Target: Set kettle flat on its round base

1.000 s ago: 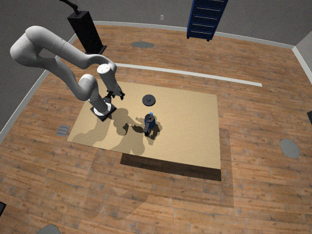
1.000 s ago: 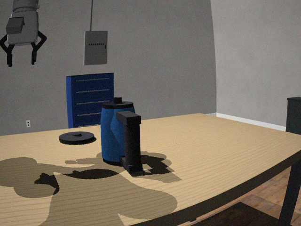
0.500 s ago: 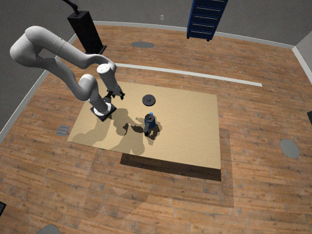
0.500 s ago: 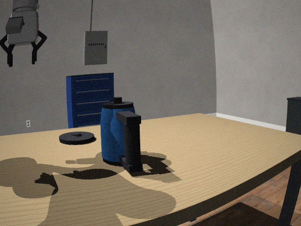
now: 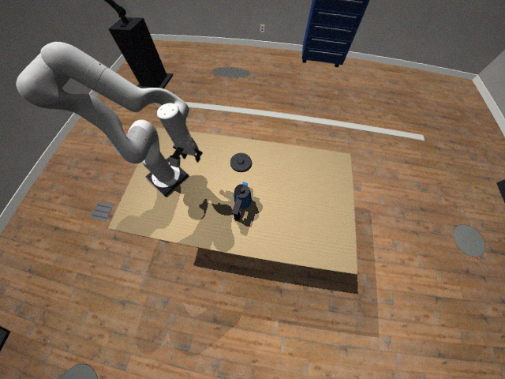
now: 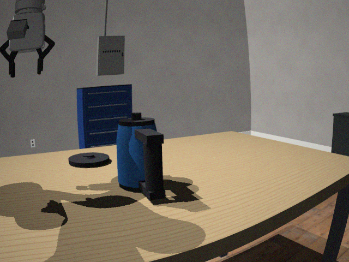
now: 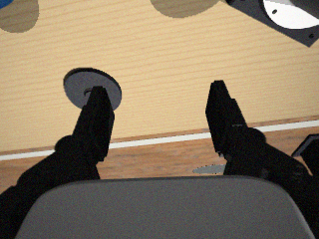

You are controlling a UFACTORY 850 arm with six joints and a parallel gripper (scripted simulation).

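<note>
Now: the blue kettle 280 mm ahead of my hand, 100 mm to the right of it and 220 mm below it. From my hand the other things lie so: round kettle base 200 mm ahead, 210 mm to the left, 300 mm below.
</note>
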